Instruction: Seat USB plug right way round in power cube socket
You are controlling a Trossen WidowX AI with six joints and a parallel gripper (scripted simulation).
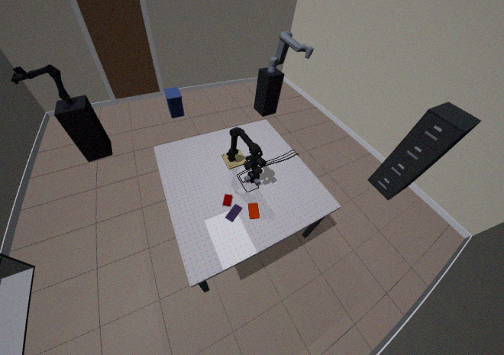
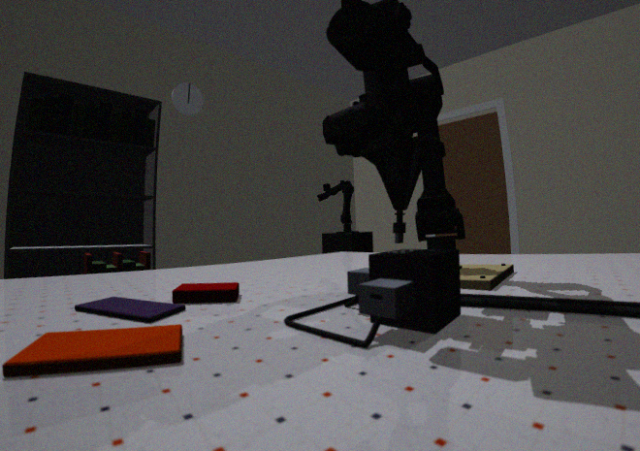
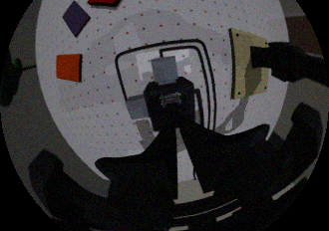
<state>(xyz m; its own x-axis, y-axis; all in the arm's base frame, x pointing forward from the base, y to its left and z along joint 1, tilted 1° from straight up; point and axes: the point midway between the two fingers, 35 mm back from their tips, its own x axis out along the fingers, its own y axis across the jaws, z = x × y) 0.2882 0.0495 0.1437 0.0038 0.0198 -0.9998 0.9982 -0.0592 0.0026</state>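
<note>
The USB plug is 2 cm below my gripper tip. Also, from my gripper tip: red block (28 cm to the right, 11 cm below, 9 cm ahead); then orange tile (27 cm ahead, 14 cm to the right, 12 cm below); then purple tile (29 cm to the right, 21 cm ahead, 12 cm below).
</note>
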